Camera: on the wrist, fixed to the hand. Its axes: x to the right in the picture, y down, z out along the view.
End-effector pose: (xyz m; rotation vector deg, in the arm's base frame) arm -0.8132 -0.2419 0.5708 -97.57 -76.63 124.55
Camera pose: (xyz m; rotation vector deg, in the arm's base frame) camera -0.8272 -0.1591 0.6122 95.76 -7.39 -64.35
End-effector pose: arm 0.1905 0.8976 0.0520 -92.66 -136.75 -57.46
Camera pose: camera 0.1002 0.8733 0.0485 -146.63 -18.65 -39.94
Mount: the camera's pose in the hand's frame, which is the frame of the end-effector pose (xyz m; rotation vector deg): 0.0185 -0.0844 -0.0360 -10.00 0.63 93.91
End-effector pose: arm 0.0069 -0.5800 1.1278 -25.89 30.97 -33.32
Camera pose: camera -0.0342 -0.6633 1.1391 -3.21 44.63 59.51
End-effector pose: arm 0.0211 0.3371 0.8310 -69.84 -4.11 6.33
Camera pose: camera 0.0475 0.2771 0.8978 -66.86 55.32 87.87
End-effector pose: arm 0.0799 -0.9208 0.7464 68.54 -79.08 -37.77
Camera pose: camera 0.1405 -0.9564 0.6846 -16.44 -97.74 23.44
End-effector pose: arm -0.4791 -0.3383 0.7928 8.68 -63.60 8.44
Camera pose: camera -0.4231 -0.4132 0.7897 -54.84 -56.18 85.22
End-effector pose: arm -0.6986 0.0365 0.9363 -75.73 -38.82 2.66
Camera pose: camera -0.6951 -0.0107 1.0171 -98.38 32.97 74.72
